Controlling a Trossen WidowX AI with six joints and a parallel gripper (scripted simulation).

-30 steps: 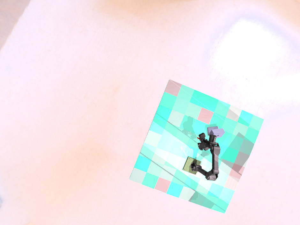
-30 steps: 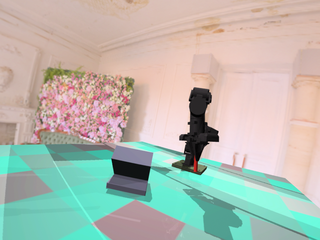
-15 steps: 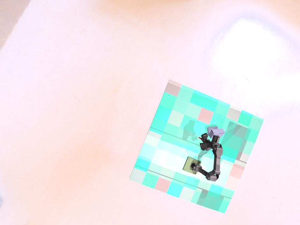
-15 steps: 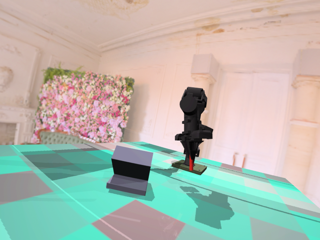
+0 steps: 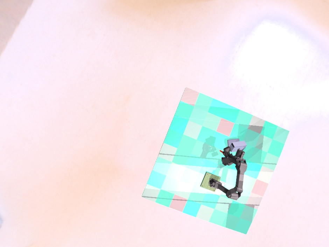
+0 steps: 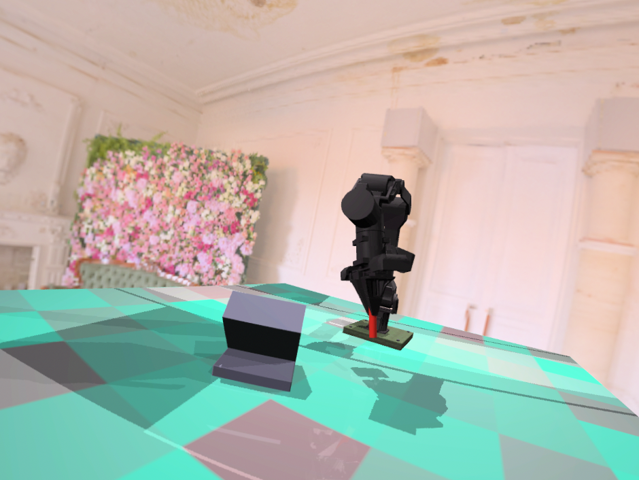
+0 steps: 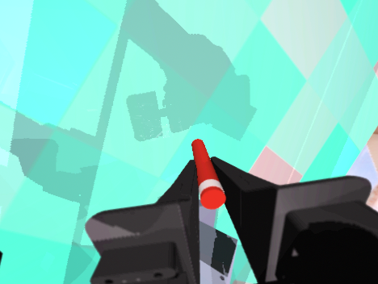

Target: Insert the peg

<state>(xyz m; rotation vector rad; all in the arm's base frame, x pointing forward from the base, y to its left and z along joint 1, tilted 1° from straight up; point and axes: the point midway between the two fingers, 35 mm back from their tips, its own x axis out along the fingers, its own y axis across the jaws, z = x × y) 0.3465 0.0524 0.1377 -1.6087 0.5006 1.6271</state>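
Now: gripper tip 100 mm short of the grey sloped panel, 160 mm to the left of it and 50 mm above it. The rest, counted from my gripper tip: low foot 120 mm ahead, 150 mm to the right, 120 mm below; then round red peg 20 mm above.
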